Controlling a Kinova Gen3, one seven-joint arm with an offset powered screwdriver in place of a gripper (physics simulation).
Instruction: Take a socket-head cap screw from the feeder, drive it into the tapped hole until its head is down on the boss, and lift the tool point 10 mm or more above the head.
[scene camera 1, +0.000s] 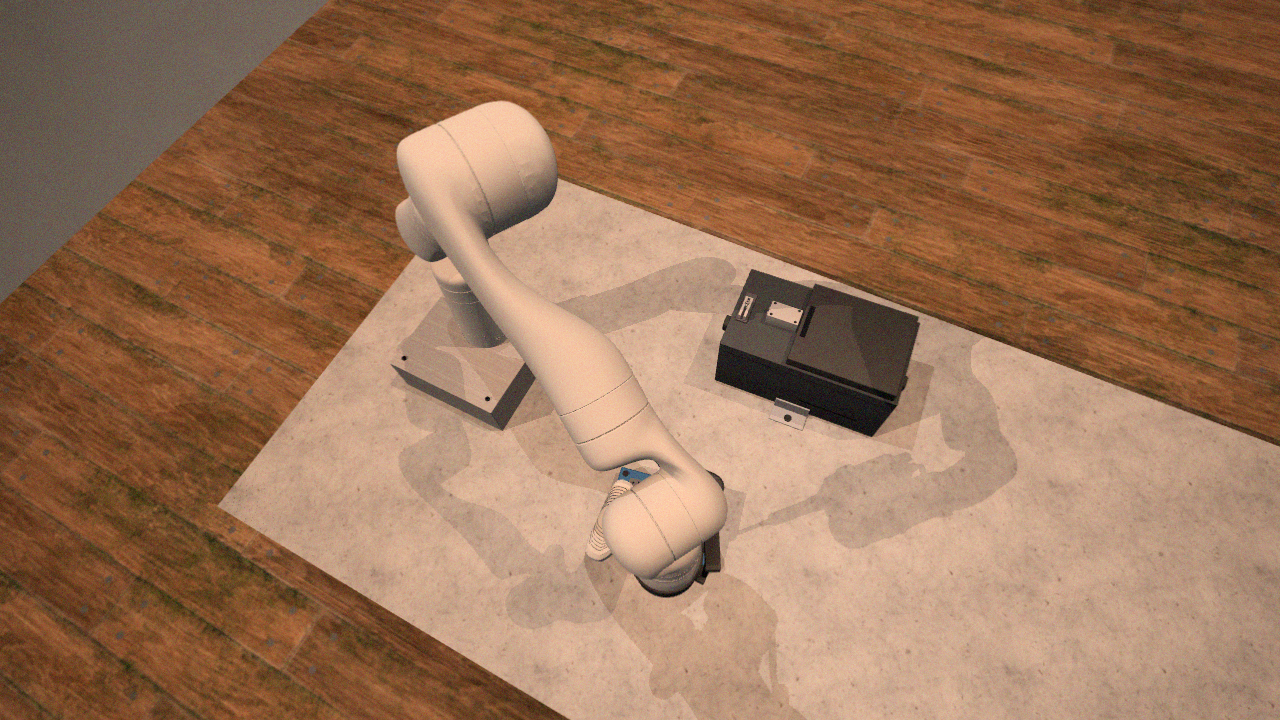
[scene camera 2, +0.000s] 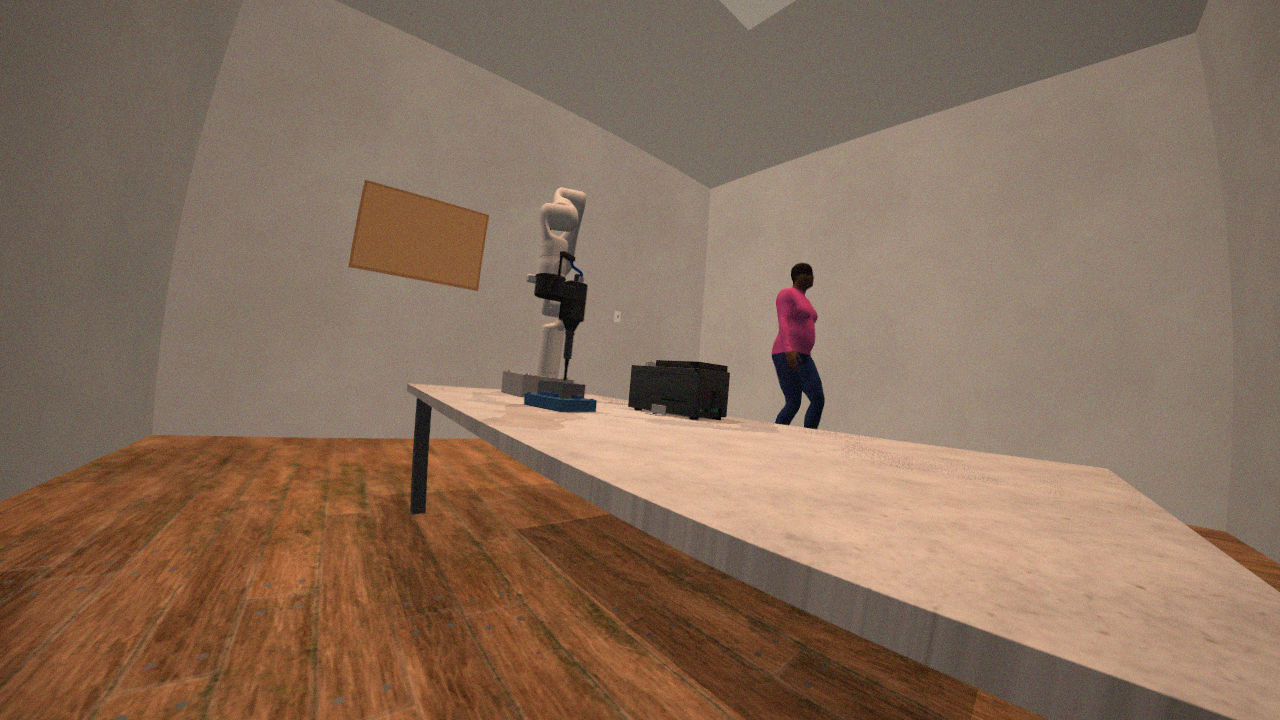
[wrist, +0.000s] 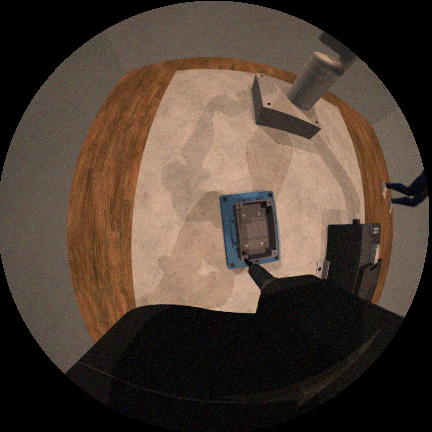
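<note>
The black screw feeder (scene camera 1: 760, 365) (scene camera 2: 673, 388) (wrist: 342, 255) stands on the table, apart from the tool. An open grey box-shaped housing (scene camera 2: 561, 388) (wrist: 239, 227) with corner bosses sits on a blue plate (scene camera 1: 633, 473) (scene camera 2: 559, 402) (wrist: 228, 235). My gripper, a black screwdriver (scene camera 2: 565, 377) (wrist: 247, 259), points down at a corner boss of the housing. The tip is at or very near that boss; contact cannot be made out. The arm hides the tool tip and most of the housing in scene camera 1. A screw and the tapped hole are too small or hidden to tell.
The arm's grey base block (scene camera 1: 465, 380) (scene camera 2: 516, 383) (wrist: 285, 122) stands behind the blue plate. A small metal bracket (scene camera 1: 788, 414) (scene camera 2: 658, 409) (wrist: 323, 269) is at the feeder's side. A person (scene camera 2: 795, 335) stands beyond the table (scene camera 2: 895, 501).
</note>
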